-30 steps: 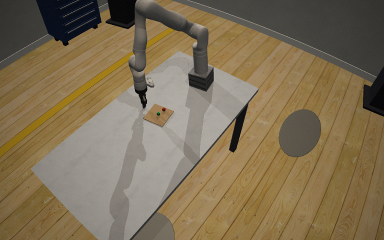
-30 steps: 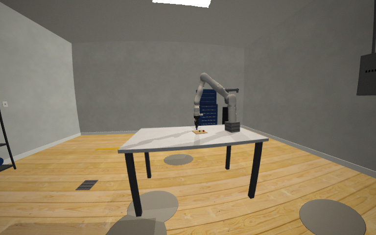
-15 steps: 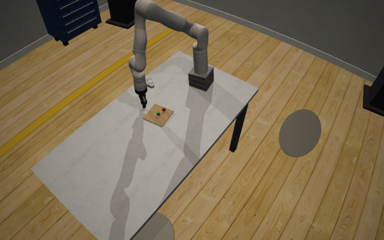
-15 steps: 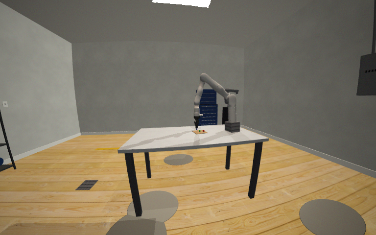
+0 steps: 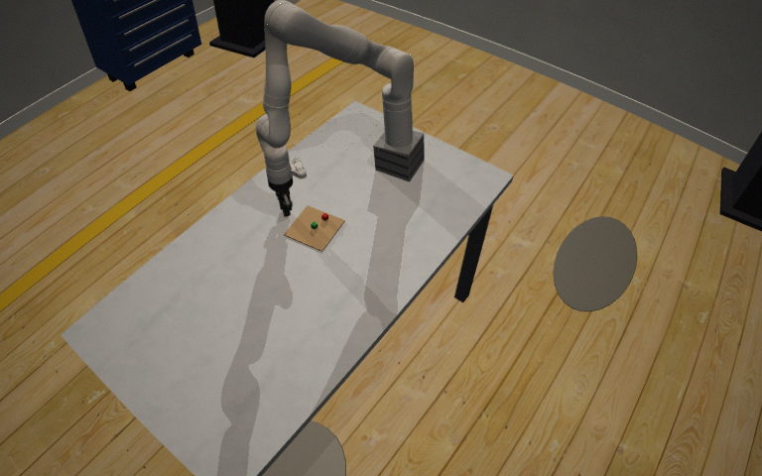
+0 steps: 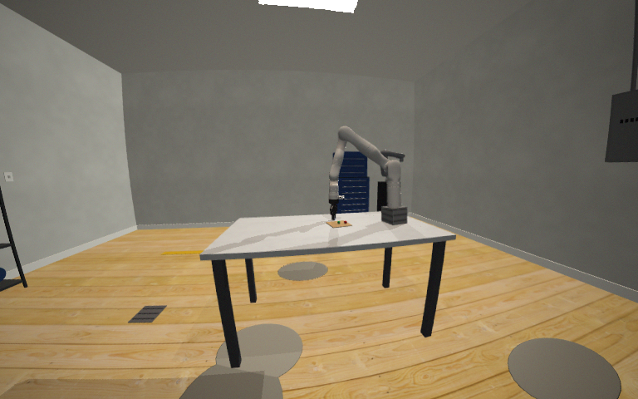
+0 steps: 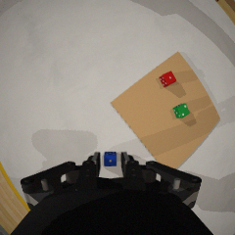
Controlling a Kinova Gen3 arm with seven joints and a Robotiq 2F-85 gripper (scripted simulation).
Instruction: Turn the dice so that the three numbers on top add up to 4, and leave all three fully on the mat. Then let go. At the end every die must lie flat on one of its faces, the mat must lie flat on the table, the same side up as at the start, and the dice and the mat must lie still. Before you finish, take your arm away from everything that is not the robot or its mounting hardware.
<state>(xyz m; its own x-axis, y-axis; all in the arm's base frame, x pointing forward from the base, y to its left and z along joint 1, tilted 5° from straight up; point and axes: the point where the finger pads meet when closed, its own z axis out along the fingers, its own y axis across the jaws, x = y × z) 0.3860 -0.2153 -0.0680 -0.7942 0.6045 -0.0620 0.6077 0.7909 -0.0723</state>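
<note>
The blue die lies 2 cm below my hand. Also, from my hand: tan mat (1 cm ahead, 12 cm to the left, 2 cm below); then green die (1 cm ahead, 12 cm to the left, 1 cm below); then red die (4 cm behind, 13 cm to the left, 1 cm below).
</note>
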